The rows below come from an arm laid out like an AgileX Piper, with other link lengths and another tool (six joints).
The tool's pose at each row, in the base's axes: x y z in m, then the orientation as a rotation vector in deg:
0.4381 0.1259 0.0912 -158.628 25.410 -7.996
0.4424 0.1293 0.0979 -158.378 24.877 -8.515
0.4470 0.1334 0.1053 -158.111 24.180 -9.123
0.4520 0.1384 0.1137 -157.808 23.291 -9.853
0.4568 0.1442 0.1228 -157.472 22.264 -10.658
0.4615 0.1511 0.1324 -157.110 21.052 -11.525
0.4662 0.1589 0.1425 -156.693 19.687 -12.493
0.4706 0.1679 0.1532 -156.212 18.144 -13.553
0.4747 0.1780 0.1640 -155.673 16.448 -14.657
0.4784 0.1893 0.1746 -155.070 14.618 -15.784
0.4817 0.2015 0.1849 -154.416 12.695 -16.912
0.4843 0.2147 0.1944 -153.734 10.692 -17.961
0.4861 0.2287 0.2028 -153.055 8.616 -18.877
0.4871 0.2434 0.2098 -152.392 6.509 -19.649
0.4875 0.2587 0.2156 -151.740 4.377 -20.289
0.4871 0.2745 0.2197 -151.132 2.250 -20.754
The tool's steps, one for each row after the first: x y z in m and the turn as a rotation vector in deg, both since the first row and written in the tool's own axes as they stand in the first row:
0.0033 -0.0065 -0.0046 0.369 0.259 -0.385
0.0066 -0.0140 -0.0096 0.784 0.557 -0.890
0.0101 -0.0228 -0.0152 1.268 0.911 -1.538
0.0132 -0.0325 -0.0213 1.804 1.298 -2.286
0.0159 -0.0432 -0.0275 2.388 1.705 -3.169
0.0183 -0.0550 -0.0339 3.041 2.161 -4.167
0.0201 -0.0680 -0.0405 3.770 2.657 -5.296
0.0212 -0.0818 -0.0470 4.560 3.165 -6.537
0.0215 -0.0966 -0.0529 5.409 3.674 -7.875
0.0212 -0.1120 -0.0583 6.295 4.175 -9.283
0.0199 -0.1278 -0.0628 7.189 4.616 -10.746
0.0175 -0.1437 -0.0661 8.061 4.959 -12.256
0.0140 -0.1595 -0.0680 8.892 5.204 -13.784
0.0098 -0.1753 -0.0687 9.687 5.356 -15.326
0.0045 -0.1907 -0.0678 10.413 5.390 -16.859

